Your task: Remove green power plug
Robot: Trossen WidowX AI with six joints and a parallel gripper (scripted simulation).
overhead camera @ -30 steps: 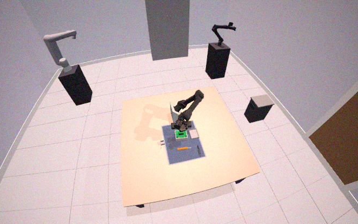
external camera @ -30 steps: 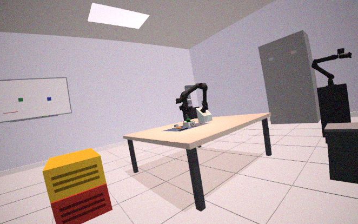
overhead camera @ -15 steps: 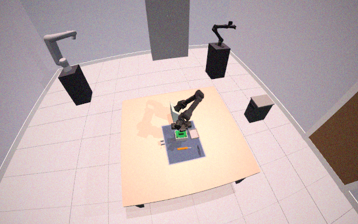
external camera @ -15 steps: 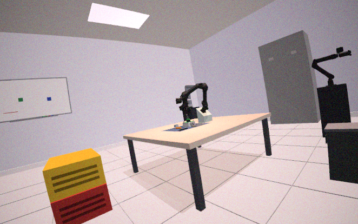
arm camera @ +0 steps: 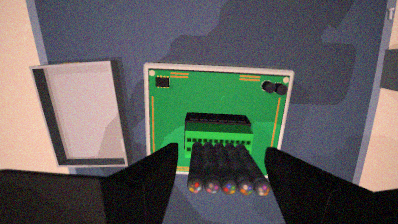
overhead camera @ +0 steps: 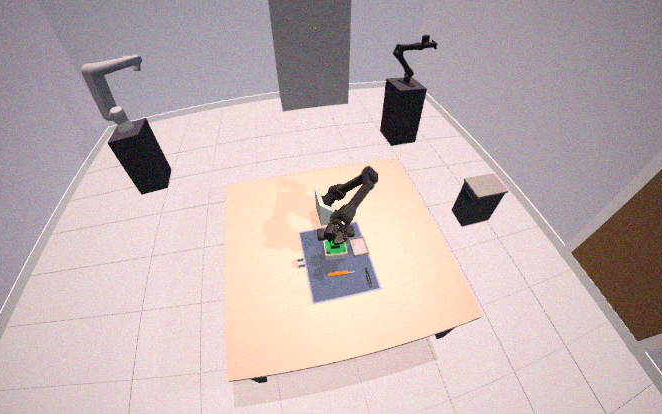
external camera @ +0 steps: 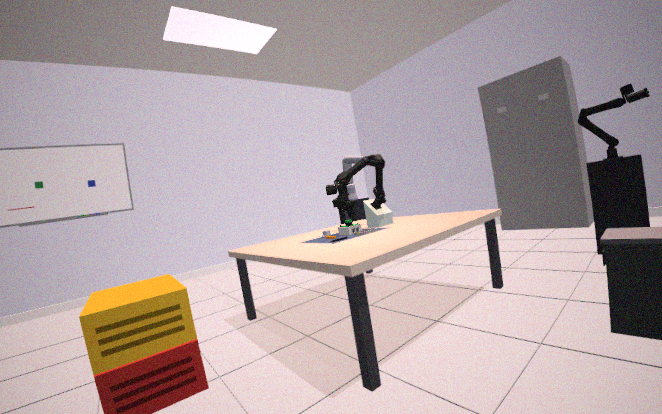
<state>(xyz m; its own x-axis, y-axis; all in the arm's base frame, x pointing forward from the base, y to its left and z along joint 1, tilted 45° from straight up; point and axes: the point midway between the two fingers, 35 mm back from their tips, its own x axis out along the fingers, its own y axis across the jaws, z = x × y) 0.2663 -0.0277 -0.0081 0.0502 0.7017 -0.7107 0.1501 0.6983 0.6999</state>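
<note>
The green power plug is 2 cm below my gripper tip. Round my gripper tip: blue mat: 11 cm below, 4 cm ahead.
</note>
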